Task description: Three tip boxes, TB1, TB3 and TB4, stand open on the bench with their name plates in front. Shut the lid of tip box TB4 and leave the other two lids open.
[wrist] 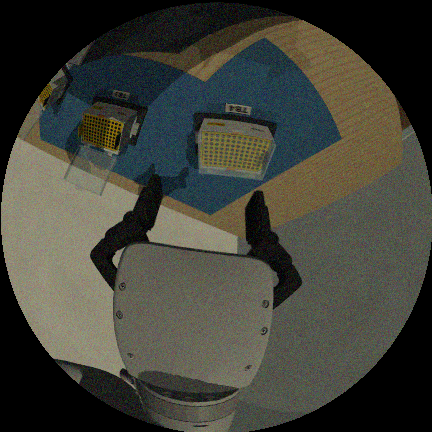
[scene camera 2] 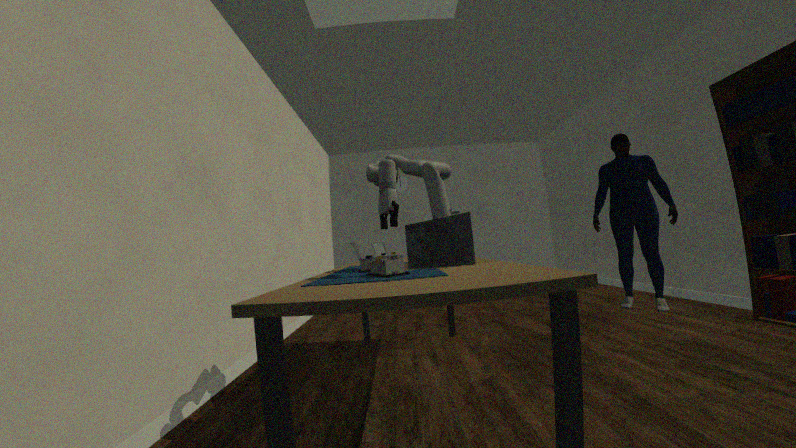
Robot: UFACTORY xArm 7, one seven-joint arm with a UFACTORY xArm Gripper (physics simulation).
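Where they show: gripper, fingertip midpoint: [wrist: 205, 190] [scene camera 2: 388, 227]; arm's base at its link origin: [scene camera 2: 442, 219].
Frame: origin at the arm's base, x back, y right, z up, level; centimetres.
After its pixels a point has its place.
Note:
Tip box TB4 [wrist: 235, 150] @[x -30.1, y -22.6, z -14.9 cm] [scene camera 2: 388, 264] @[x -31.4, y -30.1, z -18.1 cm] has a yellow tip rack and a clear lid that lies over it and looks down; whether it is fully seated I cannot tell. Its name plate [wrist: 238, 108] @[x -25.7, y -20.3, z -22.4 cm] faces away from the gripper. Tip box TB3 [wrist: 102, 129] @[x -37.8, y 2.1, z -16.9 cm] stands to its left in the wrist view, its clear lid [wrist: 91, 171] @[x -46.0, y 2.2, z -12.3 cm] swung open. Tip box TB1 [wrist: 47, 95] is partly visible at the far left edge; its lid is hard to make out there. Two raised lids show in the scene view. My gripper [wrist: 205, 190] @[x -29.2, y -18.2, z -3.7 cm] [scene camera 2: 389, 224] @[x -29.2, y -18.2, z -3.7 cm] is open and empty, well above the boxes.
A blue mat [wrist: 300, 115] @[x -18.1, y -29.9, z -22.6 cm] [scene camera 2: 334, 278] @[x -52.9, y -20.5, z -22.6 cm] lies under the boxes on the wooden table [wrist: 350, 85] @[x -0.9, y -31.2, z -22.9 cm] [scene camera 2: 501, 273] @[x 2.1, y -50.0, z -22.9 cm]. A dark grey block [scene camera 2: 440, 240] @[x -5.1, y -10.3, z -10.6 cm] stands by the arm's base. A person [scene camera 2: 635, 194] stands to the right, near a bookshelf [scene camera 2: 734, 161].

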